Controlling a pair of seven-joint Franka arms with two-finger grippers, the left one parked.
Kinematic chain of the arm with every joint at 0, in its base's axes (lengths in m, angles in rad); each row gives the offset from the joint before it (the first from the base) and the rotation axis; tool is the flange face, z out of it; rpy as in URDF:
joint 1: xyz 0 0 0.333 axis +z
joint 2: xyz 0 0 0 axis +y
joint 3: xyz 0 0 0.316 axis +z
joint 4: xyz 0.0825 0 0 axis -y
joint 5: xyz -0.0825 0 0.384 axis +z
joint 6: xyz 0 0 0 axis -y
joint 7: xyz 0.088 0 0 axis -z
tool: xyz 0 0 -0.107 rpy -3.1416 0 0
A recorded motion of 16 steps. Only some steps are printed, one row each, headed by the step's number.
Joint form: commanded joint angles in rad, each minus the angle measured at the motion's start. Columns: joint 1, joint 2, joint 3, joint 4, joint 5, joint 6, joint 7.
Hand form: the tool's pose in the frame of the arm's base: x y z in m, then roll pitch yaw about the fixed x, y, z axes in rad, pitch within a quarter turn. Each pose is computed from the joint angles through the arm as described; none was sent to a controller.
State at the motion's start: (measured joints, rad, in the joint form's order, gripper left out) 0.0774 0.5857 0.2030 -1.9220 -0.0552 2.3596 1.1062
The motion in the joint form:
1: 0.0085 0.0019 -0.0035 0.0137 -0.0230 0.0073 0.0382
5: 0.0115 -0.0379 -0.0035 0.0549 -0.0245 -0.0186 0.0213
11: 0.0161 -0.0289 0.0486 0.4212 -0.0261 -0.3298 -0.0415
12: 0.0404 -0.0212 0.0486 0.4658 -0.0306 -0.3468 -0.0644
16: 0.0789 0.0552 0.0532 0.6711 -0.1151 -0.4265 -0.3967
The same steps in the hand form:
1: 0.5923 0.1691 0.1823 3.0631 0.1040 -0.8302
5: 0.6088 0.1726 0.2205 3.1083 0.0709 -0.8082
11: 0.6690 0.2057 0.3509 -3.1215 0.0569 -0.7184
12: 0.6718 0.2214 0.3648 -3.1049 0.0431 -0.6734
16: 0.6969 0.2412 0.4009 -3.1099 -0.0529 -0.2958

